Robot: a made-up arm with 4 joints. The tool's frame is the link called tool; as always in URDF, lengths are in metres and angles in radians.
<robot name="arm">
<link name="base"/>
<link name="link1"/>
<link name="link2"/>
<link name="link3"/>
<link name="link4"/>
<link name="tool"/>
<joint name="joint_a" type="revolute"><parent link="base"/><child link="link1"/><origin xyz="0.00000 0.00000 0.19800"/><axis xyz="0 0 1"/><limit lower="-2.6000" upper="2.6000" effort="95" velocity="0.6"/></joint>
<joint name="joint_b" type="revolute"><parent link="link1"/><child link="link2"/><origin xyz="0.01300 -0.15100 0.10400" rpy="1.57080 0.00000 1.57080"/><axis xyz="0 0 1"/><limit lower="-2.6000" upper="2.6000" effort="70" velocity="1.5"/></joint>
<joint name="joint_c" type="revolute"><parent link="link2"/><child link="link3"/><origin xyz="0.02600 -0.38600 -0.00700" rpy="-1.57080 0.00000 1.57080"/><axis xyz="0 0 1"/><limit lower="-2.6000" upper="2.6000" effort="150" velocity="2.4"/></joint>
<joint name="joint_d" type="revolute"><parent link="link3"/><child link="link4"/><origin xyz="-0.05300 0.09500 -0.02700" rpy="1.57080 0.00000 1.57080"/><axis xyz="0 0 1"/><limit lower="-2.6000" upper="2.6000" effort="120" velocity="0.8"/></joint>
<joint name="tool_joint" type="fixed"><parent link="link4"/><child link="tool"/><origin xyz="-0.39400 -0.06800 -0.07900" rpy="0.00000 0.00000 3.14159"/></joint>
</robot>
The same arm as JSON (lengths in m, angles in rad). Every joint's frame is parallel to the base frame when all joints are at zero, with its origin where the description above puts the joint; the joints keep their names.
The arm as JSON. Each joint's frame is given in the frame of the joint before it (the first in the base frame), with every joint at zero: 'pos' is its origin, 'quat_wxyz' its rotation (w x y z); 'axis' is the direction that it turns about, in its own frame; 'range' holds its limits. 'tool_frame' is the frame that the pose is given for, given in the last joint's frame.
{"length_unit": "m", "angle_unit": "rad", "joints": [{"joint": "joint_a", "pos": [0.0, 0.0, 0.198], "quat_wxyz": [1.0, 0.0, 0.0, 0.0], "axis": "+z", "range": [-2.6, 2.6]}, {"joint": "joint_b", "pos": [0.013, -0.151, 0.104], "quat_wxyz": [1.0, 0.0, 0.0, 0.0], "axis": "+x", "range": [-2.6, 2.6]}, {"joint": "joint_c", "pos": [-0.007, 0.026, -0.386], "quat_wxyz": [1.0, 0.0, 0.0, 0.0], "axis": "-y", "range": [-2.6, 2.6]}, {"joint": "joint_d", "pos": [-0.095, 0.027, -0.053], "quat_wxyz": [1.0, 0.0, 0.0, 0.0], "axis": "+z", "range": [-2.6, 2.6]}], "tool_frame": {"pos": [0.394, 0.068, -0.079], "quat_wxyz": [1.0, 0.0, 0.0, -0.000001]}}
